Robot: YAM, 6 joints.
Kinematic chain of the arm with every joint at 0, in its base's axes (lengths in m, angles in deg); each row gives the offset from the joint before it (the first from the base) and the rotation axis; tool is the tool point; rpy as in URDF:
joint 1: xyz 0 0 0.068 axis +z
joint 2: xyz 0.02 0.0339 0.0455 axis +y
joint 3: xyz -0.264 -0.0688 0 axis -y
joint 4: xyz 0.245 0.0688 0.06 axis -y
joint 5: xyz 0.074 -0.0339 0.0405 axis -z
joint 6: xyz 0.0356 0 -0.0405 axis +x
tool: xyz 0 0 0 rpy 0 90 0
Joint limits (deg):
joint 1: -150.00..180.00
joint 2: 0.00..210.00
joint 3: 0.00..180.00
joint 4: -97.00..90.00
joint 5: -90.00..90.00
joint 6: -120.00..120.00
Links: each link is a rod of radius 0.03 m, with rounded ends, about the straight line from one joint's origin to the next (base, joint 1, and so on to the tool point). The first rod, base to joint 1, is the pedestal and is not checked.
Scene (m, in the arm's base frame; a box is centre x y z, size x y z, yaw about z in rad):
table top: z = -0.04
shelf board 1: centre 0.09 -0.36 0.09 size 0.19 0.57 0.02 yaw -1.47
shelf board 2: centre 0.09 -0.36 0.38 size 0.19 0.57 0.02 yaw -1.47
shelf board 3: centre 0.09 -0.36 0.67 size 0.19 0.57 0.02 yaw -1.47
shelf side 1: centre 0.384 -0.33 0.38 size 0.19 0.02 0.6 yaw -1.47
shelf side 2: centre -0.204 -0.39 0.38 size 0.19 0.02 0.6 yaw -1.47
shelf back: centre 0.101 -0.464 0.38 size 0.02 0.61 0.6 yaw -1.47
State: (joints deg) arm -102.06 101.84 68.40 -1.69 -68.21 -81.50
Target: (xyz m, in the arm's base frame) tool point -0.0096 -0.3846 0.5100
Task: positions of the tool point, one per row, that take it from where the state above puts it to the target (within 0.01 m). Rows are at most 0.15 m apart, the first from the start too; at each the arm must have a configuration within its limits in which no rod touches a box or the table.
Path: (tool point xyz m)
1: -0.0652 -0.3173 0.2502
2: -0.0708 -0.2535 0.2500
3: -0.0666 -0.1945 0.2368
4: -0.0692 -0.2063 0.3276
5: -0.0578 -0.1908 0.4220
6: -0.0336 -0.1469 0.5100
7: -0.0410 -0.2010 0.5262
8: -0.0404 -0.2608 0.5319
9: -0.0302 -0.3231 0.5266
10: -0.0096 -0.3846 0.5100

